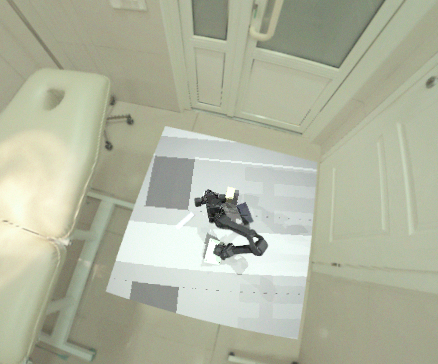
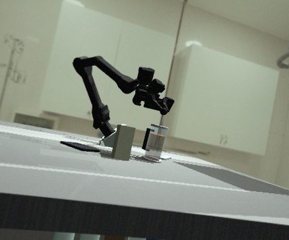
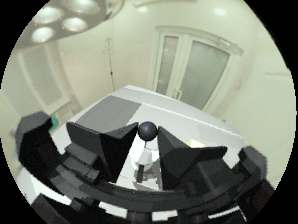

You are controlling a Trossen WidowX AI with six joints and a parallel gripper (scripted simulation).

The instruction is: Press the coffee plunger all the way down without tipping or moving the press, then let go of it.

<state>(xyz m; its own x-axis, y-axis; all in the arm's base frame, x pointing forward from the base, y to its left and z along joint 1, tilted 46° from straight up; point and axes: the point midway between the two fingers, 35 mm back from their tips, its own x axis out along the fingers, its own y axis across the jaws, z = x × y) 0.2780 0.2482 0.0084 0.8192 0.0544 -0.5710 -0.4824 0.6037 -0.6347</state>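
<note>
My gripper tip is 10 cm above the coffee press, 3 cm past it and 1 cm to the left of it. Also, from my gripper tip: pale yellow box: 14 cm to the right, 14 cm below, 6 cm ahead; thin white strip: 21 cm behind, 19 cm below, 9 cm to the left.
</note>
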